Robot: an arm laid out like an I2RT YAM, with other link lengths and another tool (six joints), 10 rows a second.
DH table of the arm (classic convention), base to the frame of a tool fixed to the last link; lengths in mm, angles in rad. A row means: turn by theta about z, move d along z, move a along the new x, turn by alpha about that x. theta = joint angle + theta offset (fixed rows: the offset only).
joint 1: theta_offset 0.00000; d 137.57; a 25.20; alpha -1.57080
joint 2: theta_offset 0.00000; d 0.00; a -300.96; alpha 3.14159
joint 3: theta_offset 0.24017; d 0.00; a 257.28; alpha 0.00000
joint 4: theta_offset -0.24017; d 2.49; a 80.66; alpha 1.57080
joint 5: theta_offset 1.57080; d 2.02; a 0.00; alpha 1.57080
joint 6: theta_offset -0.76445; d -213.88; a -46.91; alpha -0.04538
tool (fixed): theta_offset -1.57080; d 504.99; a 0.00; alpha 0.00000
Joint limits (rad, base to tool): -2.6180..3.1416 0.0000..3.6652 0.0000..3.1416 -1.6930..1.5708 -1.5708..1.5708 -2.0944..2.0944
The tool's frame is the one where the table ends.
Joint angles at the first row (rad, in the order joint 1, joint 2, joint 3, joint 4, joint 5, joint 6):
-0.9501 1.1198 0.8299 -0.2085 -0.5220 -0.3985
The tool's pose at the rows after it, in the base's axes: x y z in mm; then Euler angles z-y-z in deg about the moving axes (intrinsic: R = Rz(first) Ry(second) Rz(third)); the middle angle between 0 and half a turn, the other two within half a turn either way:
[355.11 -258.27 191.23 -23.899 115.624 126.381]
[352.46 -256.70 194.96 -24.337 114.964 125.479]
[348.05 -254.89 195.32 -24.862 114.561 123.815]
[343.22 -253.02 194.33 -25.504 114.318 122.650]
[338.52 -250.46 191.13 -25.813 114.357 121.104]
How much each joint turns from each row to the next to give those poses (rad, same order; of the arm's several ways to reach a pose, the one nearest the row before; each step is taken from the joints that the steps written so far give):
0.0000 -0.0171 -0.0065 -0.0007 0.0042 -0.0133
0.0001 -0.0241 -0.0103 0.0003 0.0038 -0.0061
-0.0001 -0.0270 -0.0175 -0.0007 0.0061 -0.0214
0.0000 -0.0272 -0.0195 -0.0012 0.0088 -0.0129
0.0000 -0.0228 -0.0187 -0.0049 0.0045 -0.0252

